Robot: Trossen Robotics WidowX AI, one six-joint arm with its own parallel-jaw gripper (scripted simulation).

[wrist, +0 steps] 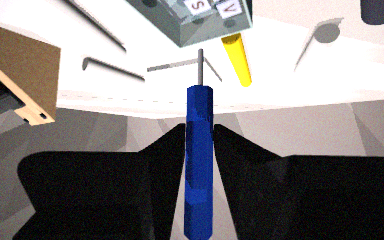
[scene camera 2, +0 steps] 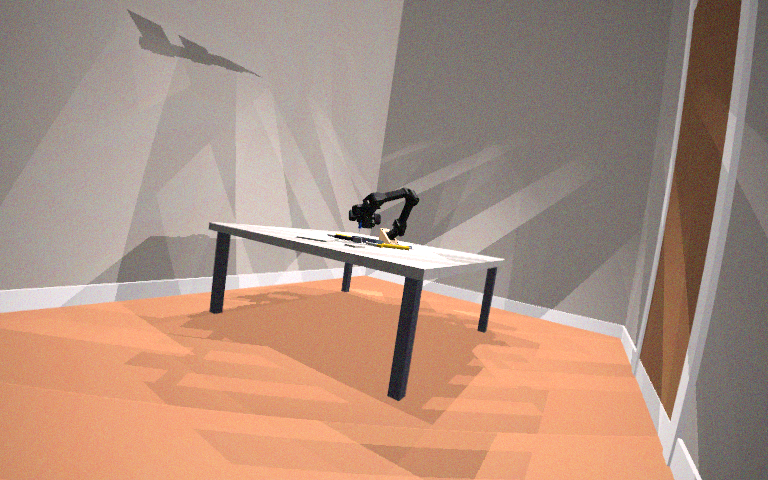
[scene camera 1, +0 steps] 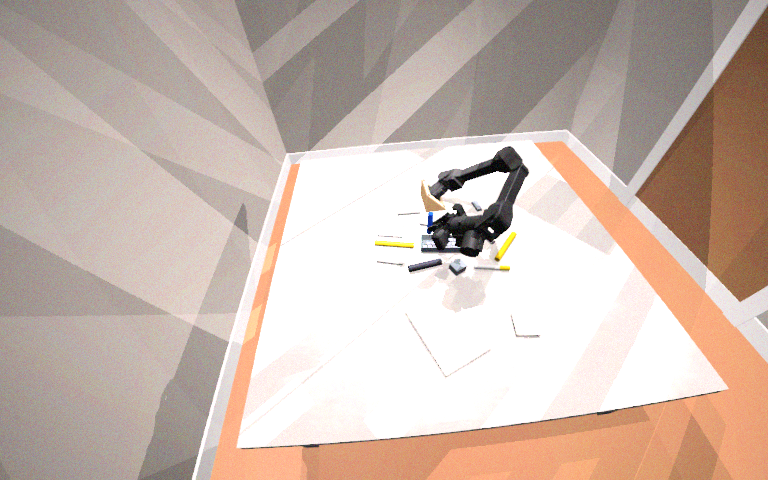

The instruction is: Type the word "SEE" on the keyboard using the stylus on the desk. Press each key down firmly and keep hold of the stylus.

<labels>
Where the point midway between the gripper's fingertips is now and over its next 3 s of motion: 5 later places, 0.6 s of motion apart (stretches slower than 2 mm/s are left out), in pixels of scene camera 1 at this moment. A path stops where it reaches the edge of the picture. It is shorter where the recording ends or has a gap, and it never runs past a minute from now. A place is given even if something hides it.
My gripper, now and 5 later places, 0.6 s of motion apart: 429, 226; 438, 223; 447, 219; 447, 223; 447, 227; 446, 228
</labels>
